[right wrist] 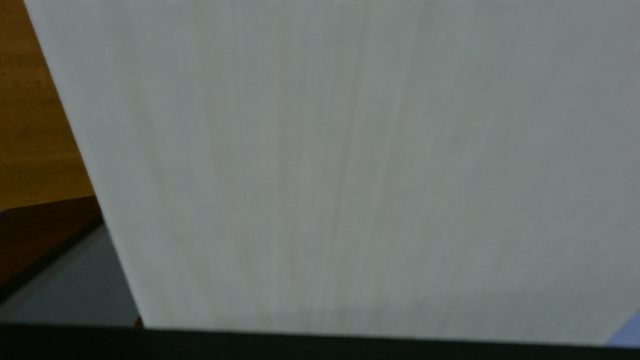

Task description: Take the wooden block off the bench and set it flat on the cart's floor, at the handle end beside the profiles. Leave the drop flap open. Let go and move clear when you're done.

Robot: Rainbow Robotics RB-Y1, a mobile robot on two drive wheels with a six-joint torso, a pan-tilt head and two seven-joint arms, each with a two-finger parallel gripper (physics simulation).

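A pale, faintly grained face, which looks like the wooden block, fills most of the right wrist view, very close to the camera. Its straight left edge slants down to the dark gripper body along the bottom. My right gripper is open. What looks like one of its fingers shows as a grey face with a dark edge at the lower left, partly covered by the block; the other finger is hidden. What the block rests on is hidden. My left gripper, the cart's handle end, the profiles and the drop flap do not show.
An orange-brown wood-grained surface shows beyond the block's left edge, with a darker brown area below it. A small bluish patch shows at the lower right corner.
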